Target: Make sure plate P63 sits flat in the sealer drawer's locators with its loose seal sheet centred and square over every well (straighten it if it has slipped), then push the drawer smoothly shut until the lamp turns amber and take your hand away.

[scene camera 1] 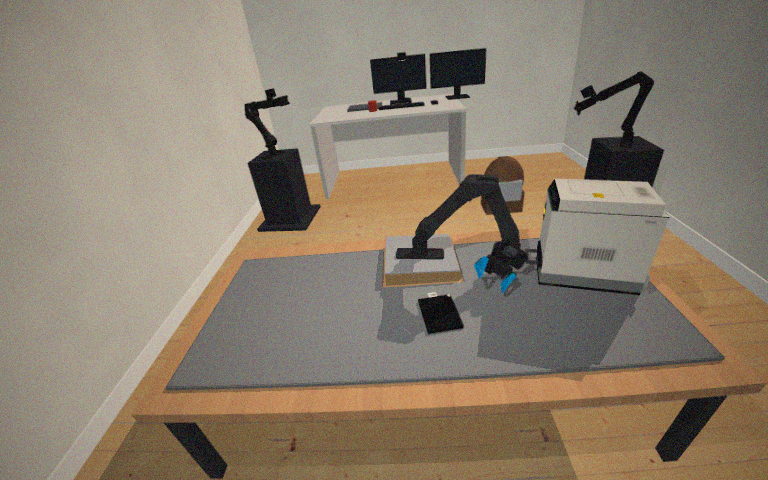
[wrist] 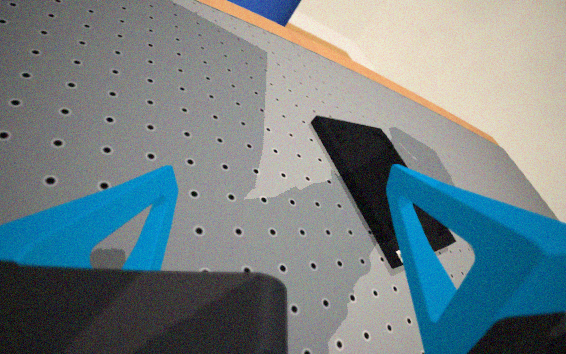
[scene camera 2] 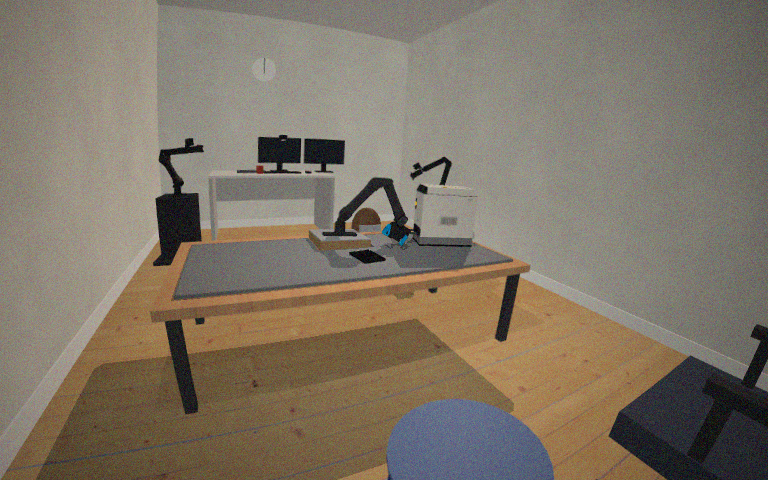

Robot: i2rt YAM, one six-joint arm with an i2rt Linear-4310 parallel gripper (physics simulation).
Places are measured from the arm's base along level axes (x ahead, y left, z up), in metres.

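Pixels of known places: gripper, between the fingertips: [scene camera 1: 491, 284] [wrist: 282, 177] [scene camera 2: 395, 239]; arm's base, origin of its link: [scene camera 1: 419, 254] [scene camera 2: 339, 234].
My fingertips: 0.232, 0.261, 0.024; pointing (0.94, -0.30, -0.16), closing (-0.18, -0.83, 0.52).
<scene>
Ahead of a thing's pixels: the offset from my fingertips to its top centre, as dx, dy, dz. Level surfaces: height alone.
The white sealer {-0.134, +0.372, +0.289} [scene camera 1: 600, 243] [scene camera 2: 444, 215] stands at the right of the mat. A small lamp {-0.238, +0.220, +0.174} [scene camera 1: 544, 211] [scene camera 2: 415, 203] on its left-facing front looks amber-yellow. The drawer's dark front is close against the sealer, low on that side, and is partly hidden by the arm's wrist. Plate P63 and its seal sheet do not show in any view. My gripper [scene camera 1: 491, 281] [scene camera 2: 393, 238] [wrist: 282, 177] is open with nothing between its blue fingers. It hangs above the mat, left of the sealer, with the wrist close to the drawer front; whether they touch is unclear.
A flat black block {+0.081, -0.184, -0.047} [scene camera 1: 440, 314] [scene camera 2: 367, 256] [wrist: 362, 175] lies on the grey mat {dz -0.065} [scene camera 1: 294, 328] in front of the arm's base. The arm's base stands on a raised block [scene camera 1: 421, 277] behind it. The wooden table edge [scene camera 1: 362, 399] runs along the front.
</scene>
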